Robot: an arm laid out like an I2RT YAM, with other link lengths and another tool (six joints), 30 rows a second.
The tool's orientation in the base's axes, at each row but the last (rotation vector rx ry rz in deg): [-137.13 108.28 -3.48]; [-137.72 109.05 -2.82]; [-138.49 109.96 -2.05]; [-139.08 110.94 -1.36]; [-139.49 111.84 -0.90]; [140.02 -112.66 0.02]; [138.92 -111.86 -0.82]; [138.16 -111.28 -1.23]
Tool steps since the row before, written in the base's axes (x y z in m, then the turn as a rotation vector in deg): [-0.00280 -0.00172 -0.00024 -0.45 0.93 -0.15]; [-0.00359 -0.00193 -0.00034 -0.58 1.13 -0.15]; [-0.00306 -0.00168 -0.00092 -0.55 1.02 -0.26]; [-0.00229 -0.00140 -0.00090 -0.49 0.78 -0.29]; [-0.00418 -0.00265 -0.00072 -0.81 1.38 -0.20]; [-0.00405 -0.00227 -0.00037 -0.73 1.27 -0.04]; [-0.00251 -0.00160 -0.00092 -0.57 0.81 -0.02]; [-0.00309 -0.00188 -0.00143 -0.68 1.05 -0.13]
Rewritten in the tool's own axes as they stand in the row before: [0.00103 0.00313 -0.00009 -1.01 0.24 0.15]; [0.00106 0.00395 0.00001 -1.23 0.32 0.15]; [0.00096 0.00341 0.00071 -1.11 0.32 0.26]; [0.00087 0.00258 0.00079 -0.87 0.32 0.29]; [0.00168 0.00467 0.00060 -1.52 0.50 0.20]; [0.00135 0.00444 0.00039 -1.40 0.44 0.04]; [0.00102 0.00277 0.00101 -0.91 0.38 0.02]; [0.00115 0.00335 0.00160 -1.17 0.44 0.13]
